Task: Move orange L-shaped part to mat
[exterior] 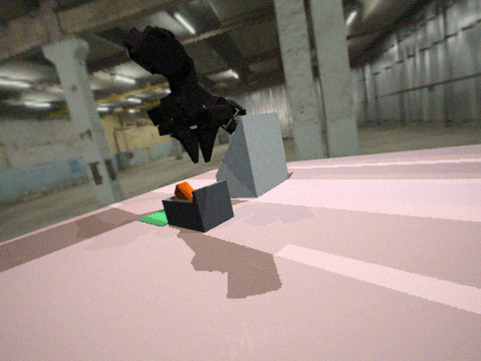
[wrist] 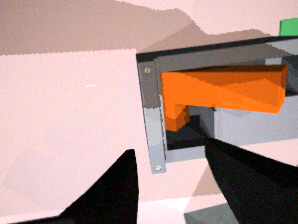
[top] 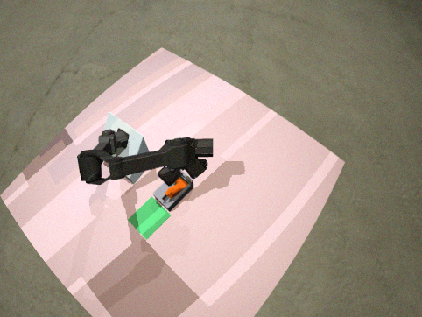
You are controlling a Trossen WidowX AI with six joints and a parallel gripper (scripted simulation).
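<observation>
Right now my gripper tip is 10 mm past the orange L-shaped part, 40 mm to the left of it and 100 mm above it. From my gripper tip the other things lie so: green mat (40 mm behind, 220 mm to the right, 150 mm below).
</observation>
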